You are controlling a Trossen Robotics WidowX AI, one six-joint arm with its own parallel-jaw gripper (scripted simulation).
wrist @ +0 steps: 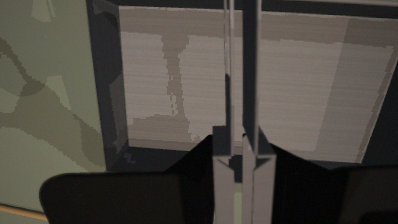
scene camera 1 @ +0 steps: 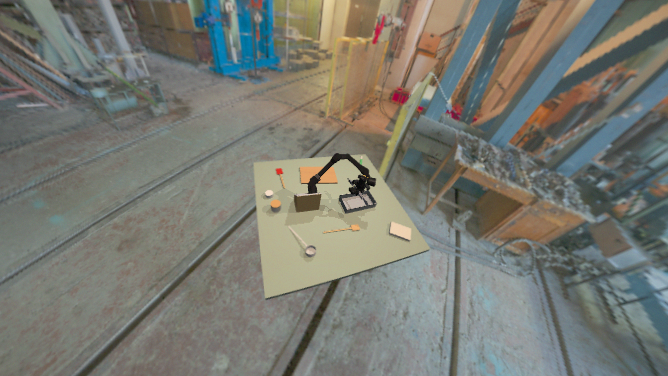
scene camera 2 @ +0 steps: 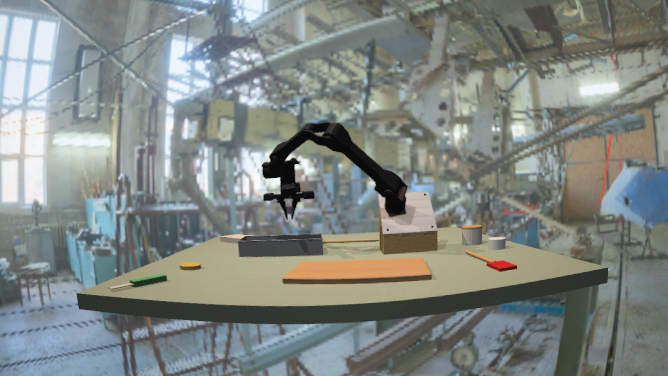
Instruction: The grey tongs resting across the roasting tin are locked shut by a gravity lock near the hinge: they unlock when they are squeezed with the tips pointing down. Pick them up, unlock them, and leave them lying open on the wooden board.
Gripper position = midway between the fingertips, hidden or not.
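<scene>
The scene has the gripper (scene camera 2: 289,219) in it, and the wrist view shows the gripper (wrist: 229,141) too. There is a wooden board (scene camera 2: 397,269). There is also a roasting tin (scene camera 2: 297,244), and the wrist view shows the roasting tin (wrist: 159,80) as well.
</scene>
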